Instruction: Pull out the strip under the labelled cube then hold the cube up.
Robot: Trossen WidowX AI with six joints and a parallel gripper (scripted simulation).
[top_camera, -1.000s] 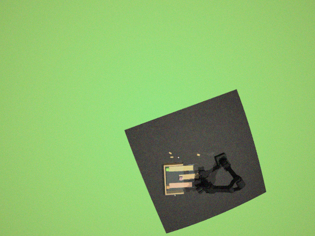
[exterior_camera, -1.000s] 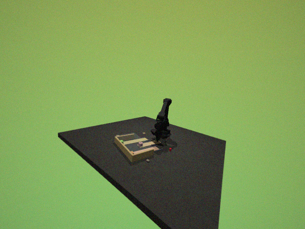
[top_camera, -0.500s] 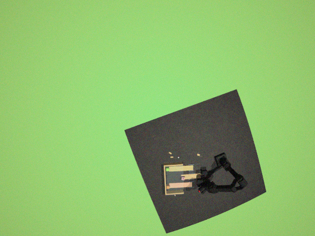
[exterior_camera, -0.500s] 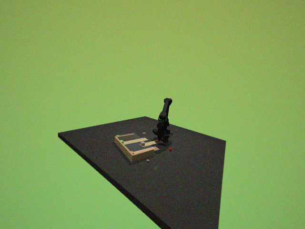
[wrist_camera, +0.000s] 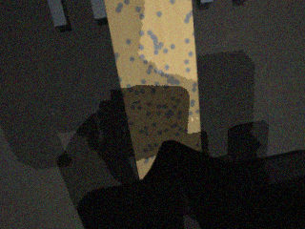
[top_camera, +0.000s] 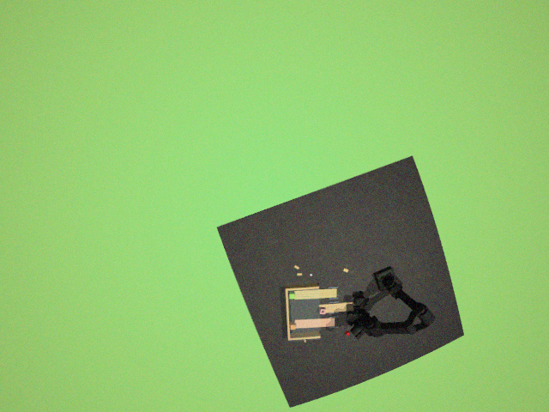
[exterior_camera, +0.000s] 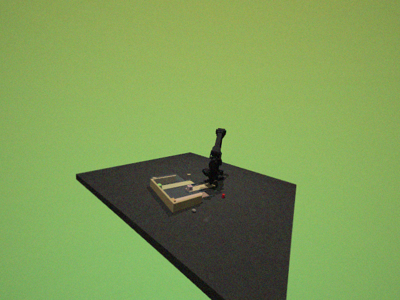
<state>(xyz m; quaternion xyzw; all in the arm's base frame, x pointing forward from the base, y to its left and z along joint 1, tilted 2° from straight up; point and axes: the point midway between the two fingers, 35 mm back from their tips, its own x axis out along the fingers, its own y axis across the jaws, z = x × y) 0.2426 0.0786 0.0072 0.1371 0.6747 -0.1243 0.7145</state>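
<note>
Right now my gripper tip is 190 mm short of the labelled cube, 70 mm to the left of it and 20 mm below it. From my gripper tip the other things lie so: grey piece: 360 mm ahead, 80 mm to the left; then small red piece: 100 mm ahead, 150 mm to the left, 10 mm above.
</note>
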